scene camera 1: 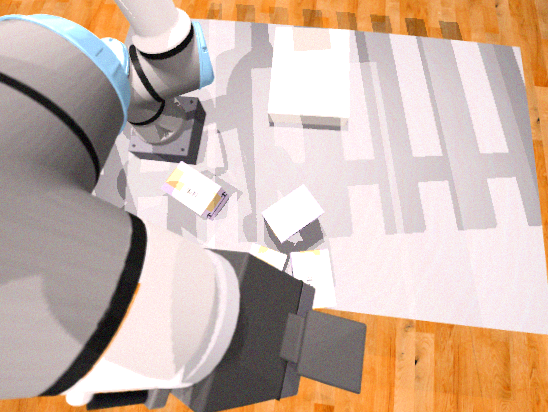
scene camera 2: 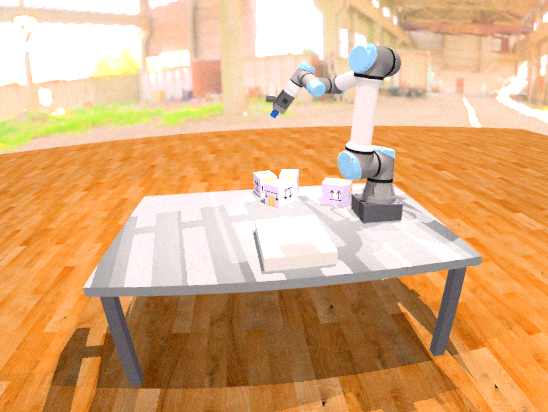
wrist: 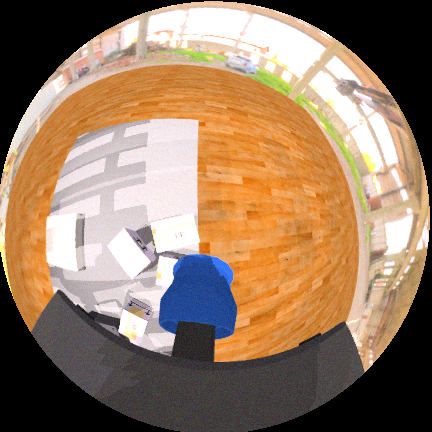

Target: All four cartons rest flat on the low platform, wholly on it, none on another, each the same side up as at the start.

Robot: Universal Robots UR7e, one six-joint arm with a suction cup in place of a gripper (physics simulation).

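Where they show: hand, its tool point: (scene camera 2: 272, 116) (wrist: 202, 277); arm's base, origin of its link: (scene camera 1: 161, 121) (scene camera 2: 378, 199).
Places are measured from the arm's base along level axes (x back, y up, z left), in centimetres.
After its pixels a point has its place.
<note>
My gripper (scene camera 2: 273, 114) (wrist: 202, 267), a blue suction cup, is shut and empty, high above the cartons; in scene camera 1 the arm hides it. One carton (scene camera 1: 192, 190) @[x -16.7, y 2.9, z -18.2 cm] (scene camera 2: 336, 192) @[x -17.0, y -1.1, z -13.2 cm] (wrist: 134, 320) @[x -19.6, y 2.9, z -19.3 cm] stands beside the robot's base, arrows up. A plain-topped carton (scene camera 1: 293, 212) @[x -42.9, y 2.8, z -17.8 cm] (scene camera 2: 281, 194) @[x -42.4, y -1.0, z -11.5 cm] (wrist: 131, 252) @[x -43.3, y 2.9, z -19.5 cm], side arrows down, stands in front of two others. One of these cartons (scene camera 1: 315, 280) @[x -51.4, y 2.9, z -32.3 cm] (scene camera 2: 263, 183) @[x -51.3, y 0.3, z -24.9 cm] (wrist: 175, 234) @[x -50.2, y 2.9, z -32.4 cm] is near the table's edge; the other carton (scene camera 1: 270, 256) @[x -39.9, y 2.9, z -29.4 cm] (scene camera 2: 290, 179) (wrist: 166, 270) @[x -39.6, y 2.9, z -30.6 cm] is partly hidden by the arm or cup. The low white platform (scene camera 1: 309, 95) @[x -39.8, y -2.4, z 19.3 cm] (scene camera 2: 295, 235) @[x -37.2, y -2.4, z 29.6 cm] (wrist: 64, 242) @[x -38.8, y -2.4, z 21.2 cm] bears no carton.
The robot's dark base (scene camera 1: 192, 150) @[x -10.4, y -2.9, z -5.7 cm] (scene camera 2: 376, 210) @[x -2.9, y -1.9, z 8.7 cm] stands on the light table (scene camera 1: 500, 280) @[x -102.9, y -7.2, z -21.2 cm] (scene camera 2: 110, 270) @[x -101.4, y -7.2, z 47.2 cm] (wrist: 172, 150) @[x -88.3, y -7.2, z -24.0 cm], close to the single carton. The three grouped cartons stand close together. The arm's large links cover the left and lower parts of scene camera 1. Striped shadows cross the table.
</note>
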